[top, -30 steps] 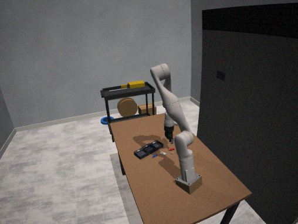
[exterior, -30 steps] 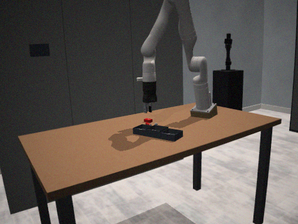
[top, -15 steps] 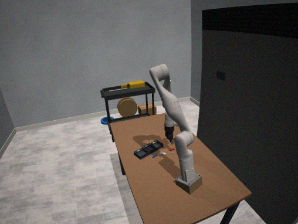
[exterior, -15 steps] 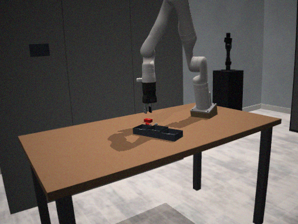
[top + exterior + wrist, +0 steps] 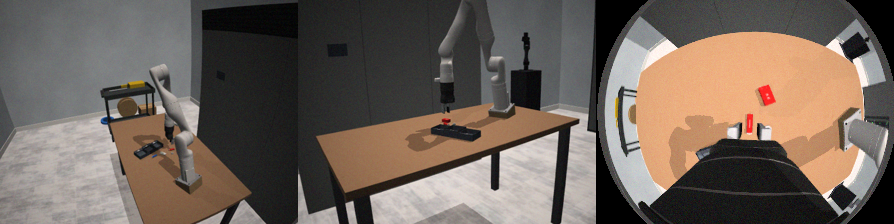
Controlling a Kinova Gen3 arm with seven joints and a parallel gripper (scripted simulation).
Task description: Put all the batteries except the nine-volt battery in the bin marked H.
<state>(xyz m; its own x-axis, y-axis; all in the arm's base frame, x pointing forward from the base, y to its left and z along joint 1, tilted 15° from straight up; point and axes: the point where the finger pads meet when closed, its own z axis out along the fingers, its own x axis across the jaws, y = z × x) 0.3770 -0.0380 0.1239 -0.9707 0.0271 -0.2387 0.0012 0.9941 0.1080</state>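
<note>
Right now the red piece is 9 cm below my hand. The rest, counted from my hand: red nine-volt battery (8 cm to the right, 8 cm below, 4 cm behind); grey round piece (9 cm below, 5 cm behind, 1 cm to the left); white piece (9 cm below, 8 cm to the left, 2 cm behind).
</note>
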